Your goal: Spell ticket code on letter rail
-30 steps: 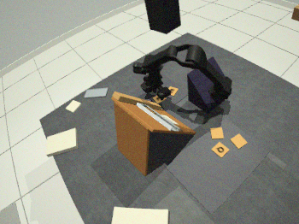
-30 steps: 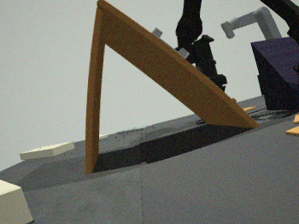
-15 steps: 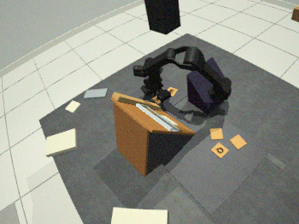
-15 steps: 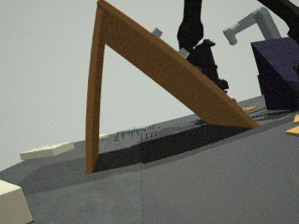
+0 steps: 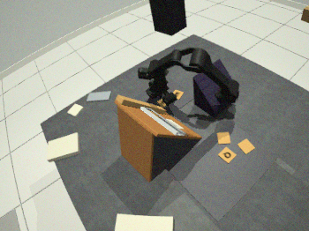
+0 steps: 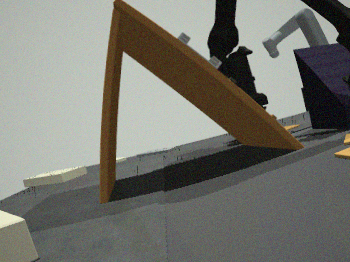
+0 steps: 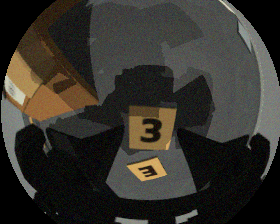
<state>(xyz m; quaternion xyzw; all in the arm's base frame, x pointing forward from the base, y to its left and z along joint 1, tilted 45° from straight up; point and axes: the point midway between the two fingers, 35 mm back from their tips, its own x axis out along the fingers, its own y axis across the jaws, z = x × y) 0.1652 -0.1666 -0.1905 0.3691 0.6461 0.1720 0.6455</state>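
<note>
My gripper tip is now 12 cm short of the white ticket, 19 cm to the right of it and 9 cm below it. From my gripper tip the other things lie so: cream block: 55 cm ahead, 20 cm to the right, 1 cm above; small cream card: 37 cm ahead, 39 cm to the right; grey card: 20 cm ahead, 36 cm to the right.
</note>
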